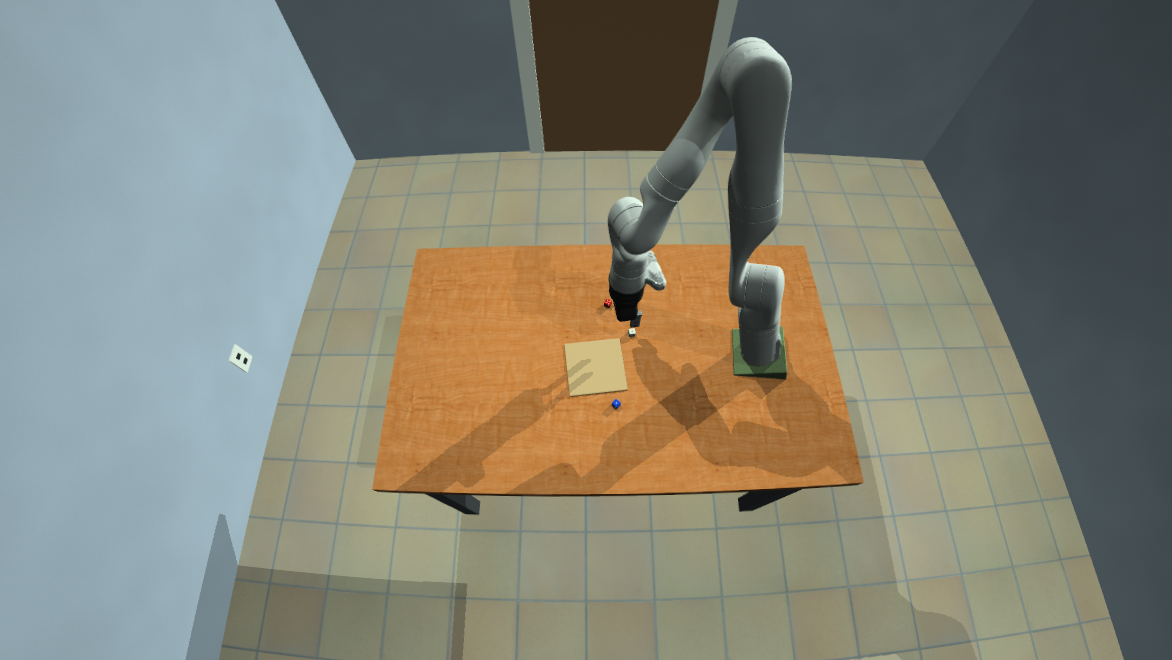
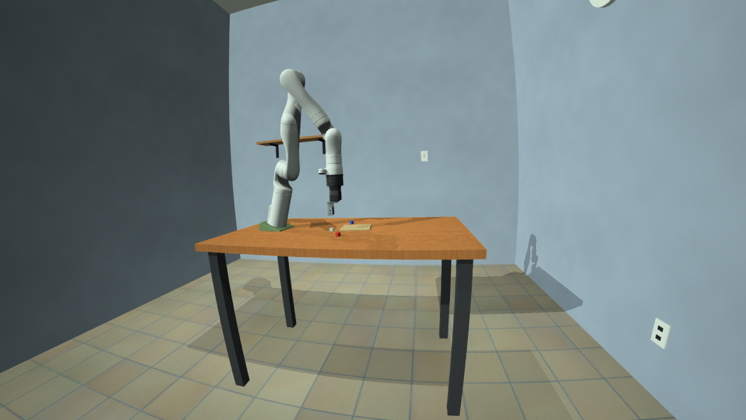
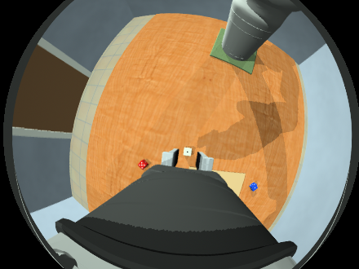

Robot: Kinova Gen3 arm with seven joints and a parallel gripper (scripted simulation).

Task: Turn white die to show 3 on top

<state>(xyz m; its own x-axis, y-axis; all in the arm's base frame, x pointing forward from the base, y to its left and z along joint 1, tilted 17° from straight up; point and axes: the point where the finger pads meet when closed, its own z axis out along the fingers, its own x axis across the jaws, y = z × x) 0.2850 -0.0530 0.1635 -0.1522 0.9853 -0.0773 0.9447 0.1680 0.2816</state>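
Right now my hand is 90 mm above the white die. From my hand the other things lie so: blue die 40 mm ahead, 190 mm to the left, 90 mm below; then red die 60 mm ahead, 90 mm to the right, 90 mm below; then tan mat 90 mm ahead, 90 mm to the left, 90 mm below.
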